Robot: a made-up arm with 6 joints. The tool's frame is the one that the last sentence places.
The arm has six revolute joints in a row. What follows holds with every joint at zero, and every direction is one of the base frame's.
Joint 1 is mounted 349 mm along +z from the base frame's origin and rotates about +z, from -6.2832 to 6.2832 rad.
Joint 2 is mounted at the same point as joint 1 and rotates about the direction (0, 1, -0.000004), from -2.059 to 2.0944 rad.
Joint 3 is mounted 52 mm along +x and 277 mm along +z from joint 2 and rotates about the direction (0, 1, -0.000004), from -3.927 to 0.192 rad.
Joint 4 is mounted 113 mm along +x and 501 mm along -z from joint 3 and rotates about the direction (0, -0.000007, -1), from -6.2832 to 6.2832 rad.
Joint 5 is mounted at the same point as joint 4 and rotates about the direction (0, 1, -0.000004), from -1.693 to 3.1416 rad.
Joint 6 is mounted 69 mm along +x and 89 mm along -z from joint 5 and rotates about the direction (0, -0.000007, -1), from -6.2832 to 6.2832 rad.
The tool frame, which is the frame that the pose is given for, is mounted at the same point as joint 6; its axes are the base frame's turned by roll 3.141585, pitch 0 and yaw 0 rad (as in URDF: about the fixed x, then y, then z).
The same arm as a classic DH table. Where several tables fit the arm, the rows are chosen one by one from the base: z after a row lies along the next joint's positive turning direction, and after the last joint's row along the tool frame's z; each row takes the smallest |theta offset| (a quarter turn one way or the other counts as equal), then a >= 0, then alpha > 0; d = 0 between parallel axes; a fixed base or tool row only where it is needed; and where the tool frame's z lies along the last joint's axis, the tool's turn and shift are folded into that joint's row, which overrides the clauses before.
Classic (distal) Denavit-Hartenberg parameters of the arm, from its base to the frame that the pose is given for. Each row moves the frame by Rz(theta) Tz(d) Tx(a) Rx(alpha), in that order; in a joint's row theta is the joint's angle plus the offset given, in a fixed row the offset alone. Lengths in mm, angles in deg.
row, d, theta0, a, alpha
joint 1, 349, 0, 0, -90
joint 2, 0, -79.37, 281.8, 0
joint 3, 0, 79.37, 113, -90
joint 4, 501, 0, 0, 90
joint 5, 0, 0, 69, -90
joint 6, 89, 0, 0, 0
Joint limits (deg, base to tool): -360..360 -117.97..120 -225..11 -360..360 -97..180 -360..360

